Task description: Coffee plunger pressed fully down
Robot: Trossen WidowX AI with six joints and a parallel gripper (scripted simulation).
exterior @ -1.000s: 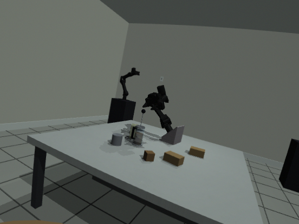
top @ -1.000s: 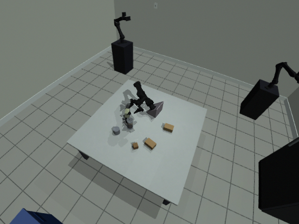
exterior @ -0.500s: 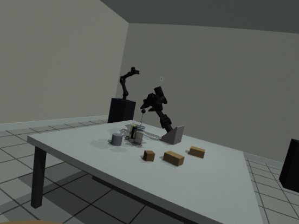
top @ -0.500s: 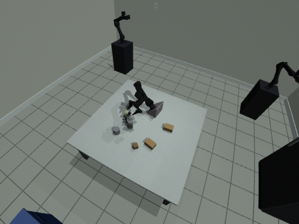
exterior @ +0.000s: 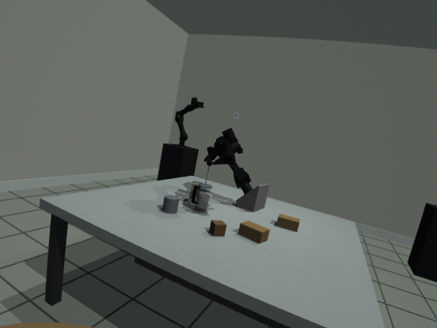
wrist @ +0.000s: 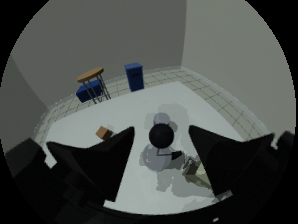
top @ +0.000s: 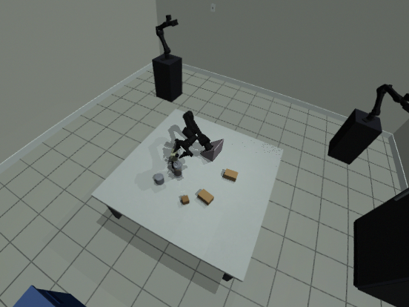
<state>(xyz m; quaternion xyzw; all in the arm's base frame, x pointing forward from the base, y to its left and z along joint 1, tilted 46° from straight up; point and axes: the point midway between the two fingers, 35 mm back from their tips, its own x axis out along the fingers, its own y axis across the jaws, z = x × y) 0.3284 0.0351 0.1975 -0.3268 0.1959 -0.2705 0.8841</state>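
Right now my gripper tip is 10 mm past the coffee press, 10 mm to the left of it and 130 mm above it.
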